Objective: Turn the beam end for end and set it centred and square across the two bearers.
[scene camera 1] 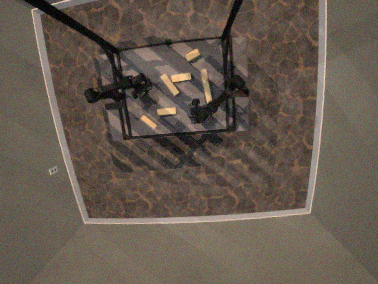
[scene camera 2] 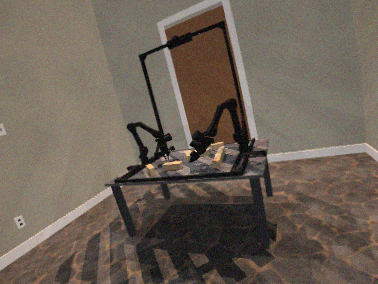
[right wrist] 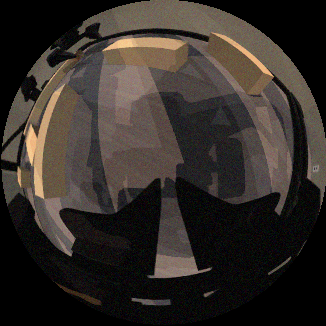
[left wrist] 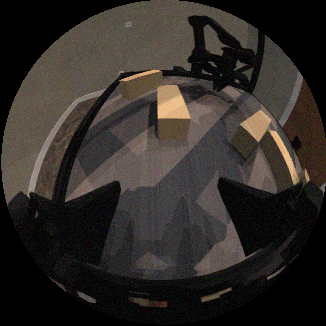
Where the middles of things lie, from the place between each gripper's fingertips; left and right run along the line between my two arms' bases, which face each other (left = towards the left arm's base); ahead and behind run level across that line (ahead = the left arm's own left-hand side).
Now: the pale beam (right wrist: 62, 70) 49 cm to the left of my right hand and 5 cm ahead of it.
Right now the pale beam is 160 mm to the left of my left hand, 130 mm behind it and 40 mm below it.
